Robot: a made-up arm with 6 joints. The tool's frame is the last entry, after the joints. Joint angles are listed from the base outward. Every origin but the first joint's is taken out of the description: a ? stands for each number. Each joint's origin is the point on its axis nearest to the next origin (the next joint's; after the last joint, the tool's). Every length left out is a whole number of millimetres.
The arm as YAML. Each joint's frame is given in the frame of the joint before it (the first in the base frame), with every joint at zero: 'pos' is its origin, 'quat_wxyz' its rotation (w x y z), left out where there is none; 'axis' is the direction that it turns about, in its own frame. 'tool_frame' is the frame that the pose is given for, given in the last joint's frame.
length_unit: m
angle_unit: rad
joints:
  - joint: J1
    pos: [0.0, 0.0, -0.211]
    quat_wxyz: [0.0, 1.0, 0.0, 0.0]
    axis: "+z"
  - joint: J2
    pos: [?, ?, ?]
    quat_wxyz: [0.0, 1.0, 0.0, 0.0]
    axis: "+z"
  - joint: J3
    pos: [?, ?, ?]
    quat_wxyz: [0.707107, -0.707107, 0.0, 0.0]
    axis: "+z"
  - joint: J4
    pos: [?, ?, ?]
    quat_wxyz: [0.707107, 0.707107, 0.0, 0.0]
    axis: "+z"
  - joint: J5
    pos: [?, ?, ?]
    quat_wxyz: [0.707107, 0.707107, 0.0, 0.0]
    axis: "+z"
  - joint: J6
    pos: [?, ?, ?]
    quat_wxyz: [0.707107, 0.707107, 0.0, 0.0]
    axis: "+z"
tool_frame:
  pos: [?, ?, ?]
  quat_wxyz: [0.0, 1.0, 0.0, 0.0]
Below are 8 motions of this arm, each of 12 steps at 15 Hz.
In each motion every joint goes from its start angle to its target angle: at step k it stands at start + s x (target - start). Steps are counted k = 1, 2, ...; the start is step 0. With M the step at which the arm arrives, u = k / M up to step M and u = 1 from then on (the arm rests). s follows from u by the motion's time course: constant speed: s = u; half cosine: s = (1 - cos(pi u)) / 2; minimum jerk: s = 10 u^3 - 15 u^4 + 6 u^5.
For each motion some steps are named. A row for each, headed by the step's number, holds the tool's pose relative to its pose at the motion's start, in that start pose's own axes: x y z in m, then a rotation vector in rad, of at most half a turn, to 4 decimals.
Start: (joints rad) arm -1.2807 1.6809 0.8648 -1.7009 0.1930 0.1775
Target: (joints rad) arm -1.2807 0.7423 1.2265 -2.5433 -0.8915 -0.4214
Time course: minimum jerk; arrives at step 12
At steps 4, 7, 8, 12:
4: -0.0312 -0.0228 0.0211 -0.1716 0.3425 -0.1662
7: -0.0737 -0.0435 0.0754 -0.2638 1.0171 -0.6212
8: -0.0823 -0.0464 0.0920 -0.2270 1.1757 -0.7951
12: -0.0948 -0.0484 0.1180 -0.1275 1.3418 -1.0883

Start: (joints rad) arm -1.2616 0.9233 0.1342 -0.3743 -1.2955 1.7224
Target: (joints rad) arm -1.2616 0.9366 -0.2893 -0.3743 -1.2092 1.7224
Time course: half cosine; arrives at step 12
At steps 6, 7, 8, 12:
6: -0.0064 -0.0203 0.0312 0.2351 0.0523 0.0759
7: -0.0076 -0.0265 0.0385 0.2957 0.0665 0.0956
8: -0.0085 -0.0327 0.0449 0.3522 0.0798 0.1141
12: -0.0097 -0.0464 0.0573 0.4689 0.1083 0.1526

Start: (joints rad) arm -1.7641 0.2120 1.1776 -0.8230 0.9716 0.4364
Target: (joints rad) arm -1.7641 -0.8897 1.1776 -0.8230 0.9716 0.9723
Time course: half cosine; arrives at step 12
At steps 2, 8, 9, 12:
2: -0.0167 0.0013 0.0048 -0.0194 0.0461 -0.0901
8: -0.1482 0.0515 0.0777 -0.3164 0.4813 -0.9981
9: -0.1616 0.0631 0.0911 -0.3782 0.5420 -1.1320
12: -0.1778 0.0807 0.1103 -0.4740 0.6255 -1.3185

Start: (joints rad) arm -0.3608 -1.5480 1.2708 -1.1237 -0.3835 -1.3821
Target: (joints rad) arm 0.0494 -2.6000 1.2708 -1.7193 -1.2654 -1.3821
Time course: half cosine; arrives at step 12
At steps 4, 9, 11, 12:
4: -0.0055 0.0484 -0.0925 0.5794 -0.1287 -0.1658
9: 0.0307 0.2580 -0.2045 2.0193 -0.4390 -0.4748
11: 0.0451 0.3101 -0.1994 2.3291 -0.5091 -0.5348
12: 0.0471 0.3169 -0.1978 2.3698 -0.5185 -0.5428

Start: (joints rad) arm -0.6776 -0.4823 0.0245 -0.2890 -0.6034 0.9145
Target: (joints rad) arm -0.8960 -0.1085 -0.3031 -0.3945 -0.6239 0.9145
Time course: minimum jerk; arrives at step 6
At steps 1, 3, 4, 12:
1: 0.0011 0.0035 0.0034 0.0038 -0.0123 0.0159
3: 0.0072 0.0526 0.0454 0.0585 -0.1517 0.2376
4: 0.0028 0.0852 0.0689 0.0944 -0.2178 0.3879
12: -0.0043 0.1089 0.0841 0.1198 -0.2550 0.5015

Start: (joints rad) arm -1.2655 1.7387 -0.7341 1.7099 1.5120 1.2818
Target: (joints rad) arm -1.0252 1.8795 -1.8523 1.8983 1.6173 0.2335
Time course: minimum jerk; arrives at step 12
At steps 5, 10, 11, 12:
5: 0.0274 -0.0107 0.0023 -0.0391 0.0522 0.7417
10: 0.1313 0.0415 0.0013 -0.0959 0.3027 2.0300
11: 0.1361 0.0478 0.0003 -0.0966 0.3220 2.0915
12: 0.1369 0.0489 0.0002 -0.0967 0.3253 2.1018

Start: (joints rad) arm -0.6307 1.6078 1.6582 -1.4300 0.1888 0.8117
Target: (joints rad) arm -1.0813 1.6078 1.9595 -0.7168 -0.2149 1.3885
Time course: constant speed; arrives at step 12
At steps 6, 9, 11, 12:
6: 0.0488 0.0678 0.0484 -0.1338 -0.1300 0.0475
9: 0.0618 0.1010 0.0722 -0.2300 -0.2340 0.0432
11: 0.0673 0.1217 0.0863 -0.2997 -0.3179 0.0284
12: 0.0695 0.1315 0.0927 -0.3354 -0.3641 0.0174

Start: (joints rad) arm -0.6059 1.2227 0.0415 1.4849 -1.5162 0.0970
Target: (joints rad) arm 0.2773 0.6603 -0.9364 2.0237 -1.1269 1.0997
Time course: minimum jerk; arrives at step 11
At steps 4, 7, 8, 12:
4: -0.0127 0.0585 0.0033 0.2188 -0.0243 -0.5272
7: 0.0074 0.1130 0.0552 0.4338 0.3847 -1.4323
8: 0.0154 0.1129 0.0673 0.4180 0.5701 -1.6117
12: 0.0225 0.1093 0.0761 0.3655 0.7769 -1.7539

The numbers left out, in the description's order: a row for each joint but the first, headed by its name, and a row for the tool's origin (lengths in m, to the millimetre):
J2: 0.01 0.019 0.0
J3: -0.068 -0.157 0.0
J4: 0.013 0.086 0.0
J5: 0.05 -0.151 0.0
J6: -0.006 0.056 0.0
tool: -0.088 -0.049 0.0

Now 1 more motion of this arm.
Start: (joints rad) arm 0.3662 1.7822 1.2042 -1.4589 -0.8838 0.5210
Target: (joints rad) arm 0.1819 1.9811 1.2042 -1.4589 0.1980 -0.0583
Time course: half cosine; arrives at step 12
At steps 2, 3, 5, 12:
2: -0.0081 -0.0051 0.0008 0.0387 -0.0886 0.0429
3: -0.0168 -0.0110 0.0003 0.0805 -0.1955 0.0943
5: -0.0350 -0.0260 -0.0077 0.1741 -0.5066 0.2400
12: -0.0225 -0.0461 -0.0412 0.2450 -1.4440 0.5999

